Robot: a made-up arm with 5 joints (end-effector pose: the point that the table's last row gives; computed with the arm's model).
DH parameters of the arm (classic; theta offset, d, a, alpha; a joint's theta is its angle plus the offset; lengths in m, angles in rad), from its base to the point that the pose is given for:
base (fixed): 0 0 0.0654 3.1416
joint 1: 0 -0.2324 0.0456 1.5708
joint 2: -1.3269 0 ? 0
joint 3: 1.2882 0 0.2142 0
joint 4: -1.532 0.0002 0 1.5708
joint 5: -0.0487 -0.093 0 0
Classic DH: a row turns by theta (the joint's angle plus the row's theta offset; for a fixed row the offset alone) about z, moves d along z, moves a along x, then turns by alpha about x.
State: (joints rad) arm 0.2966 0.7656 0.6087 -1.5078 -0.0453
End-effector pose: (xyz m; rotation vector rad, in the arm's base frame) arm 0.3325 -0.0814 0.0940 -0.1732 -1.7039 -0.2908
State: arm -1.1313 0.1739 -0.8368 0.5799 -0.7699
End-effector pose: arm 0.2123 0.3130 0.4772 1.3732 -0.9311 0.2378
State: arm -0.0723 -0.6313 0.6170 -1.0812 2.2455
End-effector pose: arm 0.3259 0.0191 0.4265 -2.5101 -1.3993 0.6310
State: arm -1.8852 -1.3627 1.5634 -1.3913 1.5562
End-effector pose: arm 0.0051 0.1847 0.3314 -0.5706 2.9853 -0.5804
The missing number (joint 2, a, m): 0.1081
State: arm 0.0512 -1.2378 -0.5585 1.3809 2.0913
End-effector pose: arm 0.0496 0.0010 0.5357 -1.9282 -1.1140 1.2183
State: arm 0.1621 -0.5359 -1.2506 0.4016 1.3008
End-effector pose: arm 0.0435 0.0038 0.6346 -1.9353 -2.2649 0.1440
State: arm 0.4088 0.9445 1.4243 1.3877 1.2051
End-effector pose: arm -0.0057 0.0310 0.1710 1.5635 1.5723 0.4194
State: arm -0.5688 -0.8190 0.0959 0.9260 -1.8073
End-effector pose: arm 0.2615 0.1256 0.4522 1.3605 -0.5096 -1.0695
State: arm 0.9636 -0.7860 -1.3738 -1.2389 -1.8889
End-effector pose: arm -0.0633 0.1856 0.4747 -0.8473 1.6000 -2.3309
